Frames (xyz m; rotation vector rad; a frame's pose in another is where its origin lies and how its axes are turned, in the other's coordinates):
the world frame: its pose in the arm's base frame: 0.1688 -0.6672 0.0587 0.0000 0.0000 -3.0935
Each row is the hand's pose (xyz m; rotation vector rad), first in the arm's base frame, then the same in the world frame.
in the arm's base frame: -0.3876 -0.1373 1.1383 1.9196 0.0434 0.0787
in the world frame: 0.5303 -0.5560 1.0796 -0.0037 -2.5410 -1.7792
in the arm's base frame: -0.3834 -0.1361 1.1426 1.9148 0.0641 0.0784
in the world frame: 0.5260 -0.5570 1.0839 0.0239 -2.5374 -1.7848
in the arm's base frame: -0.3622 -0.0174 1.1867 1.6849 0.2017 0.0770
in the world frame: 0.4991 -0.6746 1.1280 0.2212 -2.3191 -2.0533
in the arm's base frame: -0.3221 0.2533 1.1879 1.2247 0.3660 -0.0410
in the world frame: 0.4461 -0.9430 1.1292 -0.4815 1.7648 2.4589
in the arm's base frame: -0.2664 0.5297 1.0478 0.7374 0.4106 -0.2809
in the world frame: 0.3772 -1.2164 0.9891 -0.5435 1.0338 2.5725
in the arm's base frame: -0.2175 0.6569 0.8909 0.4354 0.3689 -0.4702
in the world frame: 0.3222 -1.3411 0.8322 -0.4762 0.5903 2.5202
